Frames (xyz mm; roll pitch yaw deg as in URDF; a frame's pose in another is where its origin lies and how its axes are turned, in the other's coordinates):
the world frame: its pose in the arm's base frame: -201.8 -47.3 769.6 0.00 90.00 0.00
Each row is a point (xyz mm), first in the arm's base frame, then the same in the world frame.
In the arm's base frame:
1: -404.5 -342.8 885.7
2: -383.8 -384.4 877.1
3: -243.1 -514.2 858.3
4: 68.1 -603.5 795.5
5: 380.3 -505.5 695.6
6: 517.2 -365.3 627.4
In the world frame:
1: -116.1 -295.5 -202.7
2: -107.5 -337.1 -182.0
3: -88.7 -466.9 -41.3
4: -25.9 -556.2 269.9
5: 74.0 -458.2 582.1
6: 142.2 -318.0 719.0

